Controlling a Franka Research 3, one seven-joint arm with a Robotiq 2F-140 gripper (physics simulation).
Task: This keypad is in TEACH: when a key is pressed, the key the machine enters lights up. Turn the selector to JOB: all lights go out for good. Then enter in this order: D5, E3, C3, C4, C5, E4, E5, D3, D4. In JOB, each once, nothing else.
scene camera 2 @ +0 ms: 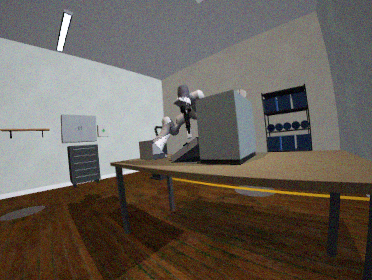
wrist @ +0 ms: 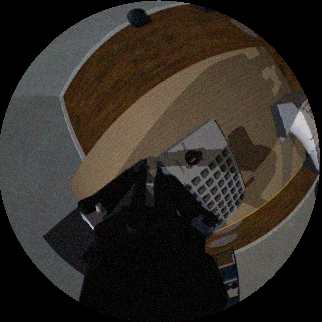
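The keypad (scene camera 2: 185, 152) (wrist: 206, 134) is a sloped panel on the table. In the wrist view its grid of dark square keys (wrist: 218, 186) lies right of the fingers, and I see no key lit. The round black selector knob (wrist: 193, 157) sits on the pale part above the keys; its setting and the lettering are too blurred to read. My gripper (scene camera 2: 189, 135) (wrist: 150, 162) is shut and empty, pointing down above the keypad. In the wrist view its tips appear left of the knob, and its black body hides the keypad's lower left part.
A large grey box (scene camera 2: 224, 127) stands beside the keypad on the wooden table (scene camera 2: 300, 165) (wrist: 120, 145) and hides part of the arm in the scene view. A smaller grey block (scene camera 2: 148, 149) (wrist: 286, 116) stands on the keypad's other side. A shelf rack (scene camera 2: 266, 122) stands at the back wall.
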